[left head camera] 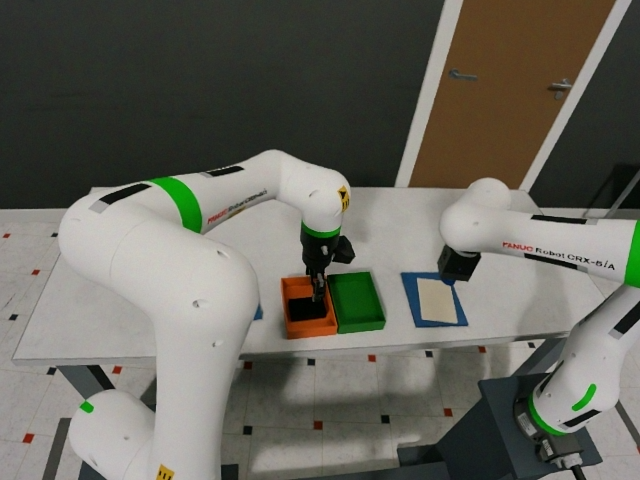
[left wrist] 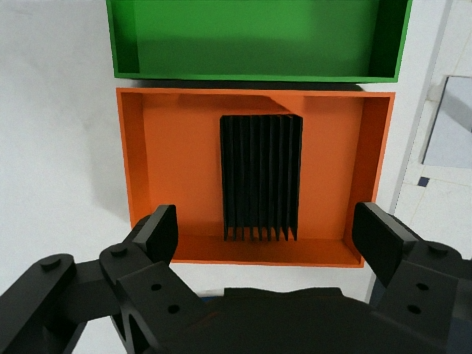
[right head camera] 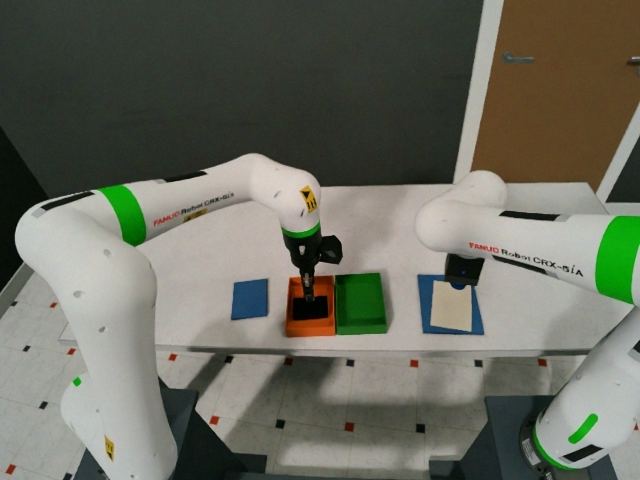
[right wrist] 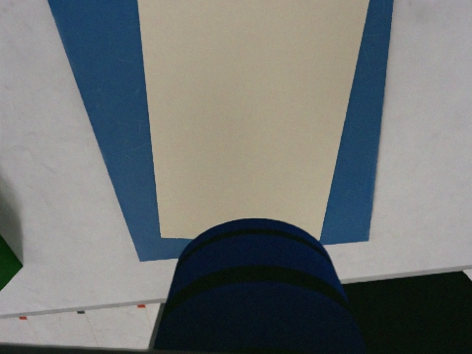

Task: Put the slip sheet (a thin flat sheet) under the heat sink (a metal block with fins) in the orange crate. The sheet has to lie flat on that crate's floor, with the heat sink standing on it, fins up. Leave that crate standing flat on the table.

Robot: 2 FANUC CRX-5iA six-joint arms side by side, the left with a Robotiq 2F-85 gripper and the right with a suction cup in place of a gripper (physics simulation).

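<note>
The slip sheet [left head camera: 437,304] [right head camera: 450,310] [right wrist: 250,115] is a thin cream rectangle, lying flat on a blue mat [left head camera: 414,299] [right head camera: 426,310] [right wrist: 110,130]. The black heat sink [left head camera: 305,311] [right head camera: 310,311] [left wrist: 260,175] stands fins up inside the orange crate [left head camera: 310,329] [right head camera: 310,329] [left wrist: 132,150], which stands flat on the table. My left gripper [left head camera: 317,297] [right head camera: 309,298] [left wrist: 265,222] is open and empty, pointing down above the orange crate, its fingers wide apart. My right suction cup [left head camera: 448,281] [right head camera: 457,285] [right wrist: 255,255] is blue and holds nothing; it is over the sheet's far edge in the head views. Its exact height is unclear.
A green crate [left head camera: 356,327] [right head camera: 361,328] [left wrist: 250,79] stands close beside the orange crate, on the side towards the mat. A blue pad [left head camera: 257,313] [right head camera: 249,299] lies left of the orange crate in the head views, partly hidden by my left arm in the left head view.
</note>
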